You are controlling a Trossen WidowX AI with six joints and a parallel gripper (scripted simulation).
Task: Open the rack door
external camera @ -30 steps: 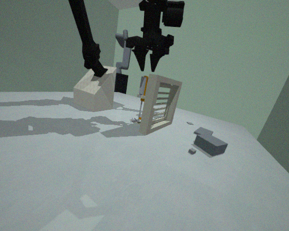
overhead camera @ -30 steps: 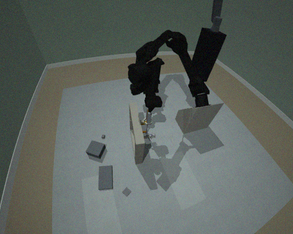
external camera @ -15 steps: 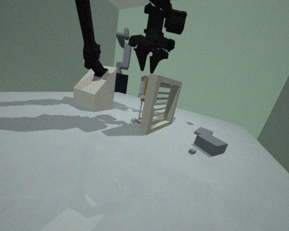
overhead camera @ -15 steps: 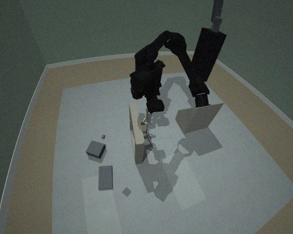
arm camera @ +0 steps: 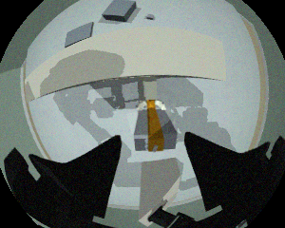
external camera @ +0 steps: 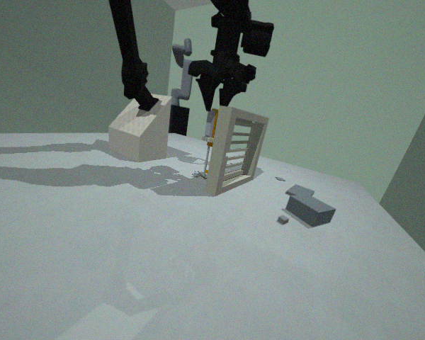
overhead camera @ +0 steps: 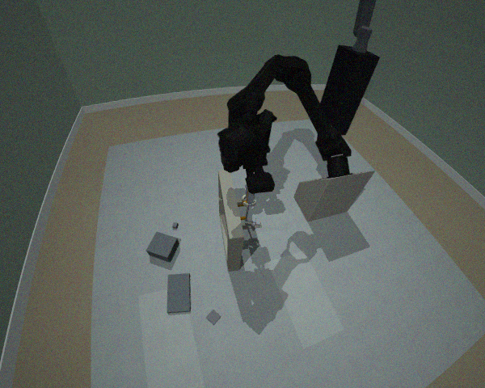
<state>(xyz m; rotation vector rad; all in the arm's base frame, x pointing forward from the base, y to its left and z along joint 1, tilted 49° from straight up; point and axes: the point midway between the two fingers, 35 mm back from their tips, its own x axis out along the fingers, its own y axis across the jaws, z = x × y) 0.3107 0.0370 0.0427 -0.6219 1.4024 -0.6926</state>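
The upright handle lies 70 mm below my gripper tip and 10 mm behind it. From my gripper tip the other things lie so: grey box: 290 mm ahead, 180 mm below, 50 mm to the left; flat grey slab: 260 mm ahead, 200 mm to the left, 200 mm below.
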